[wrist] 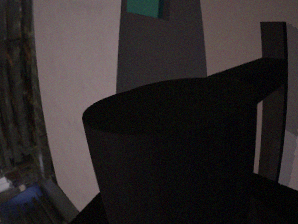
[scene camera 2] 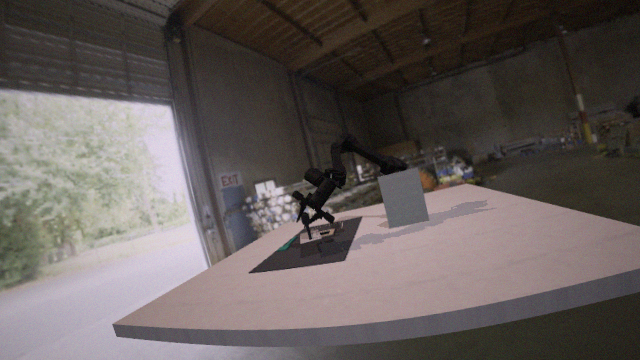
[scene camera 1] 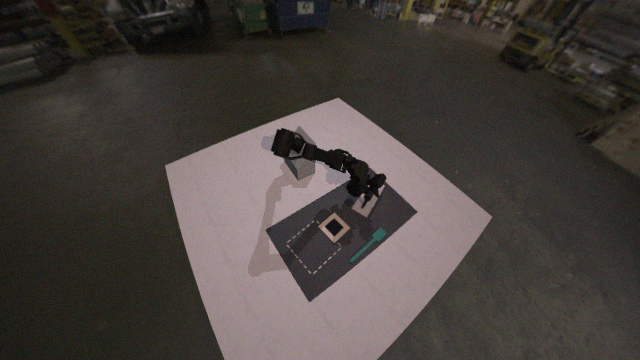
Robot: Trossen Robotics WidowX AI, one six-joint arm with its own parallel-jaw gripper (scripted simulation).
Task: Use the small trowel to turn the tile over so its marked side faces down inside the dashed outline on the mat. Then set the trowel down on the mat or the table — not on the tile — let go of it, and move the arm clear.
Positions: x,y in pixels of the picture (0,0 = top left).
my gripper: holds an oblong block [wrist: 181,143]
